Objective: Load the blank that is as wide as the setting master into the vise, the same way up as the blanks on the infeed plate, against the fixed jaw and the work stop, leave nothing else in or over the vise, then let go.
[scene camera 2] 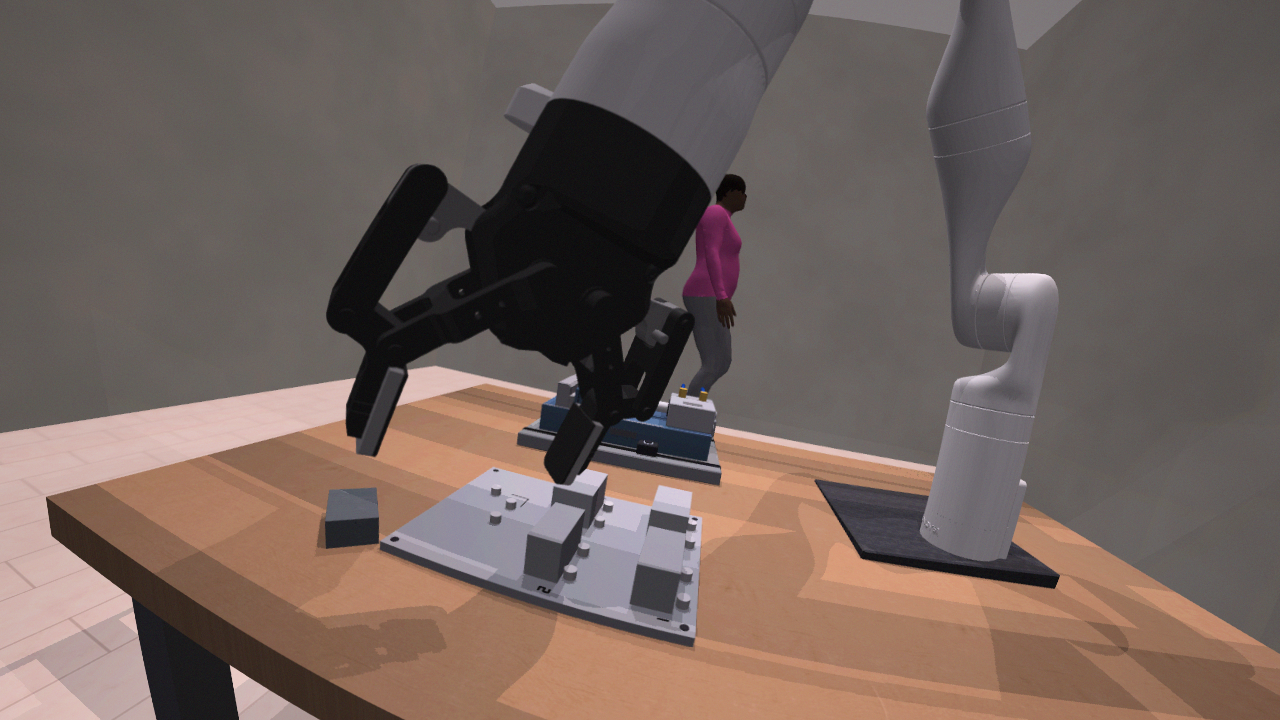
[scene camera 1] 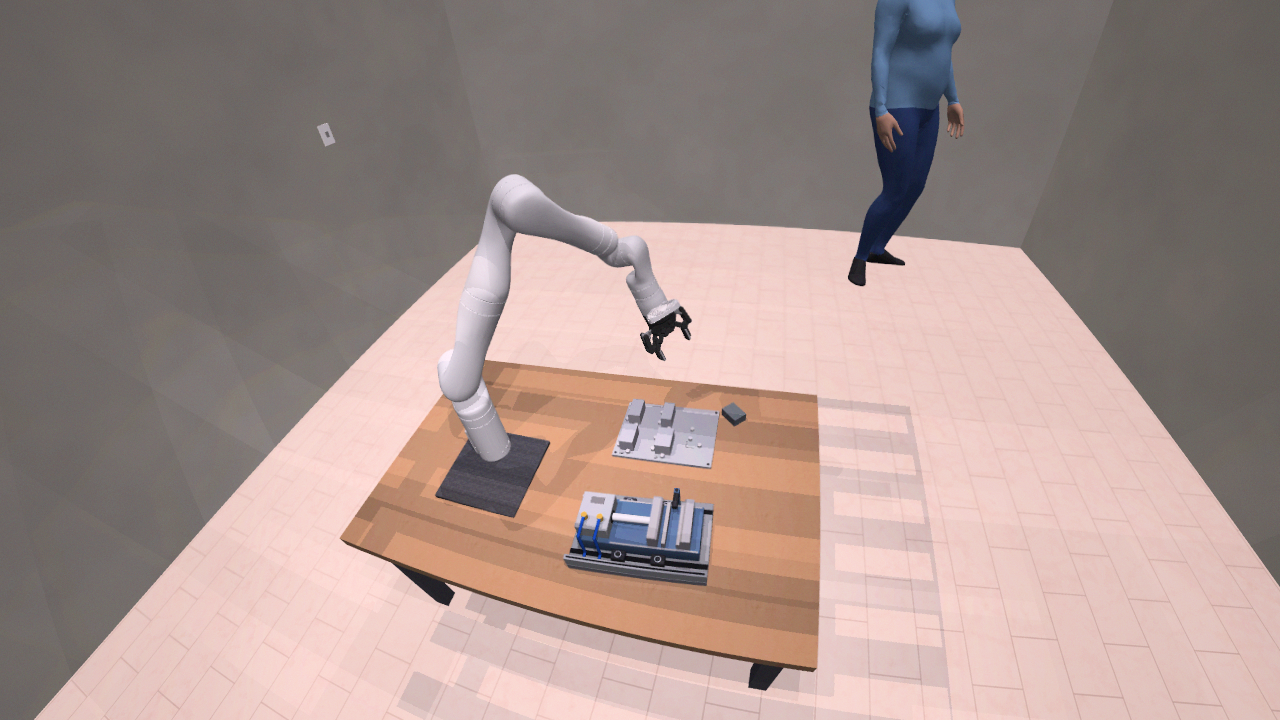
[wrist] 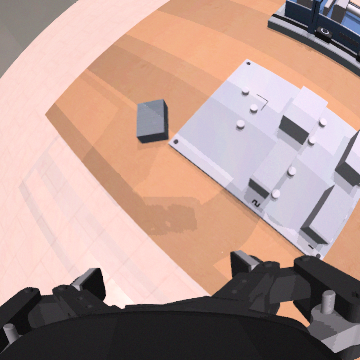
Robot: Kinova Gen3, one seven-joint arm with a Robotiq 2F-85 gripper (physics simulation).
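Where they show: gripper, between the fingertips: (scene camera 2: 471, 462) (scene camera 1: 676, 349) (wrist: 166, 275); arm's base, origin of its link: (scene camera 2: 957, 542) (scene camera 1: 494, 447).
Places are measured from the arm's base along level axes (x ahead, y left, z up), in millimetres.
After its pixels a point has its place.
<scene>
My gripper (scene camera 1: 674, 346) {x 429, y 347, z 129 mm} (scene camera 2: 465, 461) {x 429, y 347, z 129 mm} (wrist: 166, 275) {x 429, y 347, z 129 mm} is open and empty, tilted, high above the back of the table by the infeed plate (scene camera 1: 702, 428) {x 531, y 195, z -5 mm} (scene camera 2: 447, 537) {x 525, y 231, z -5 mm} (wrist: 215, 135) {x 522, y 217, z -5 mm}. Several light grey blanks stand on the plate, among them one (scene camera 2: 552, 543) {x 427, y 238, z 29 mm} (wrist: 274, 167) {x 433, y 212, z 31 mm} by the mark "2" and one (scene camera 2: 659, 570) {x 345, y 234, z 30 mm} (wrist: 332, 210) {x 350, y 203, z 31 mm} by the mark "1". A dark grey block (scene camera 1: 733, 413) {x 606, y 249, z 12 mm} (scene camera 2: 351, 517) {x 588, y 275, z 12 mm} (wrist: 152, 120) {x 597, y 259, z 12 mm}, seemingly the setting master, lies on the table beside the plate's corner. The blue vise (scene camera 1: 635, 540) {x 467, y -178, z 47 mm} (scene camera 2: 671, 441) {x 387, y -91, z 28 mm} has a gap between its jaws; no block shows there. The black work stop (scene camera 1: 676, 497) {x 531, y -77, z 83 mm} stands at the jaws.
The vise sits on a grey slotted base (scene camera 1: 637, 571) {x 487, y -235, z 27 mm} (scene camera 2: 617, 458) {x 453, y -48, z -1 mm}. Blue hoses with yellow fittings (scene camera 1: 591, 517) {x 370, y -167, z 83 mm} rise at its left end in scene camera 1. The arm stands on a black mat (scene camera 1: 456, 492) {x -31, y -159, z -3 mm} (scene camera 2: 895, 546) {x 96, y 41, z -2 mm}. The plate has small upright pegs (scene camera 2: 495, 518) {x 504, y 189, z 1 mm} (wrist: 240, 124) {x 505, y 186, z 3 mm}.
</scene>
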